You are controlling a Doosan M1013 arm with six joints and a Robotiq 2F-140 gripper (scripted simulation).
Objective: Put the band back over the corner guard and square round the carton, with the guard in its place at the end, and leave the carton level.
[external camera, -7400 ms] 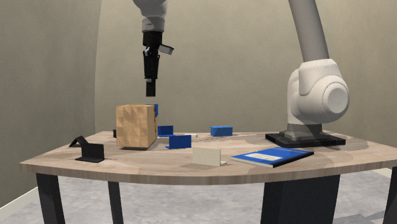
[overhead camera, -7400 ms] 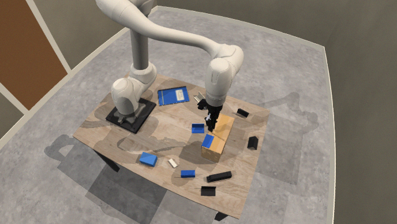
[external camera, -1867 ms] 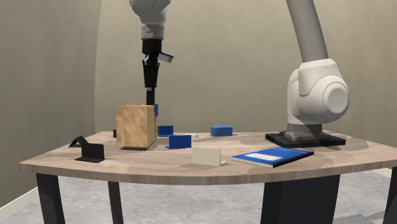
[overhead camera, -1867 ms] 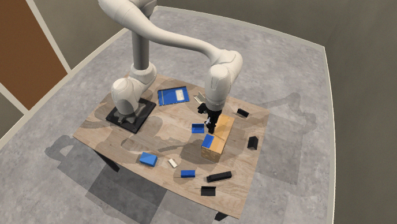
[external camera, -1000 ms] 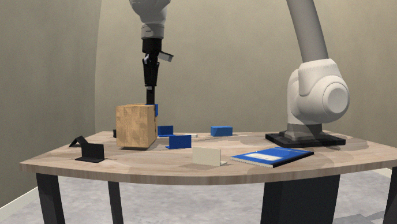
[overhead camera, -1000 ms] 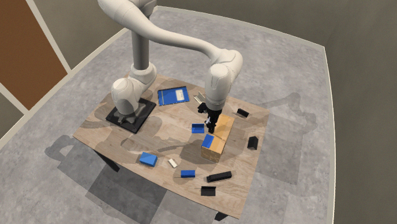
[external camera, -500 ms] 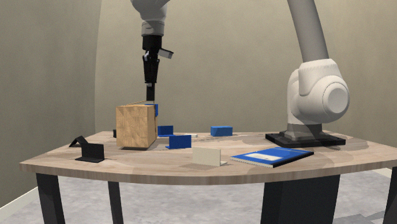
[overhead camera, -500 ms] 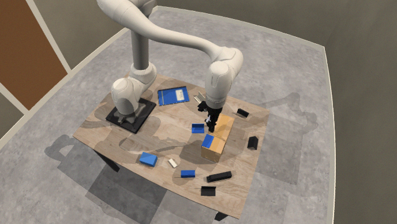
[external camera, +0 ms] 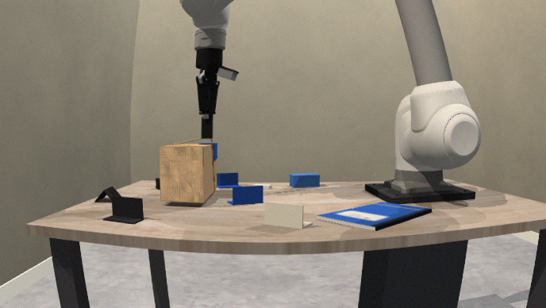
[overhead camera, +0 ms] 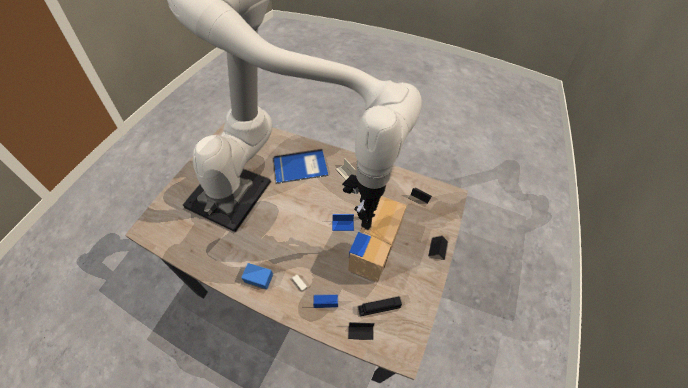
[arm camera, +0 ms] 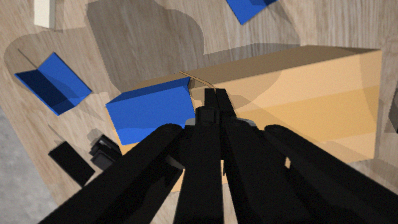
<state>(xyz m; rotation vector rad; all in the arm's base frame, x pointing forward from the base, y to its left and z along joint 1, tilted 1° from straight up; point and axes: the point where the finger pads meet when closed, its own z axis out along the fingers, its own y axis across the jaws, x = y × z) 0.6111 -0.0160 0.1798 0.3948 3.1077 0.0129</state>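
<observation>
Now: the blue corner guard 6 cm to the right of my hand, 6 cm below it and 1 cm behind it. The rest, counted from my hand: tan carton: 12 cm below, 4 cm ahead, 2 cm to the left; blue block: 30 cm behind, 25 cm to the right, 17 cm below.
</observation>
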